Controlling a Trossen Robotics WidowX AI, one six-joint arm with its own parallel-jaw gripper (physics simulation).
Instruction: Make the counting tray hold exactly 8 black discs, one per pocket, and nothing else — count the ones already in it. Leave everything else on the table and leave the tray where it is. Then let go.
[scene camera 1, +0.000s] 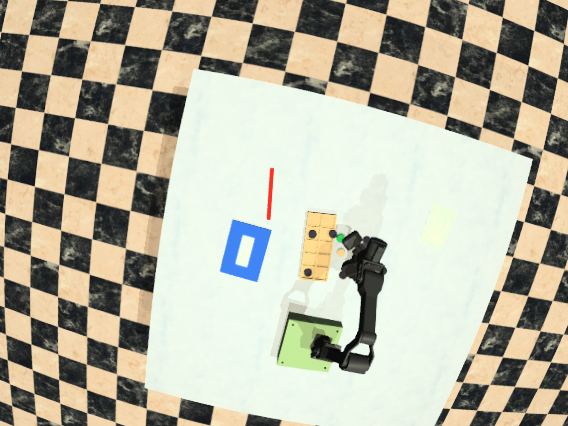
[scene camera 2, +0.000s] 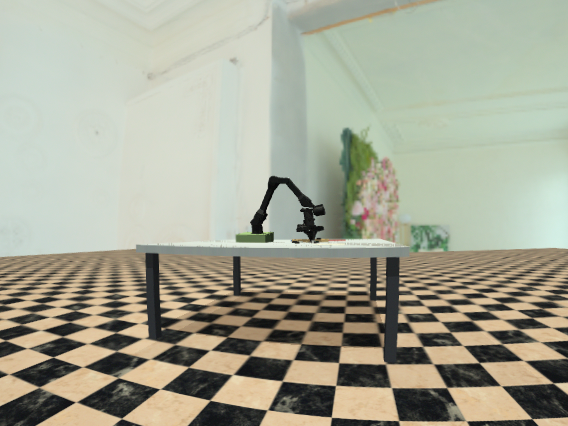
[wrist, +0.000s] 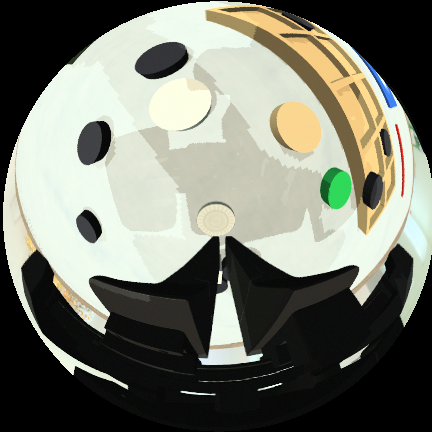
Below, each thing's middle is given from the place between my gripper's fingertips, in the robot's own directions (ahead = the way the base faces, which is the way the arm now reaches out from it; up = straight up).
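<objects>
Tan disc (wrist: 294, 125): 7 cm to the left of my hand and 5 cm behind it. Green disc (wrist: 335, 186): 9 cm to the left of my hand. Tan counting tray (scene camera 1: 317, 252): 15 cm to the left of my hand, 6 cm behind it and 1 cm above it.
</objects>
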